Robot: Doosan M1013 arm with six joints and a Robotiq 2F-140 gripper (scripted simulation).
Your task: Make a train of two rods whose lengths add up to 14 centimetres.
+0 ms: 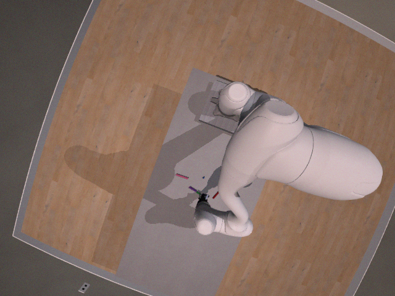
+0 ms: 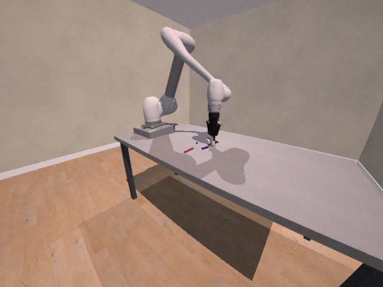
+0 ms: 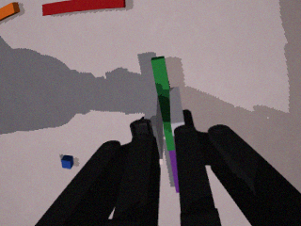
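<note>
Right now my hand is 3 cm above the green rod. Also, from my hand: purple rod (2 cm behind, 7 cm to the right, 4 cm below); then red rod (2 cm behind, 10 cm to the left, 4 cm below); then small blue rod (12 cm behind, 2 cm to the right, 4 cm below).
</note>
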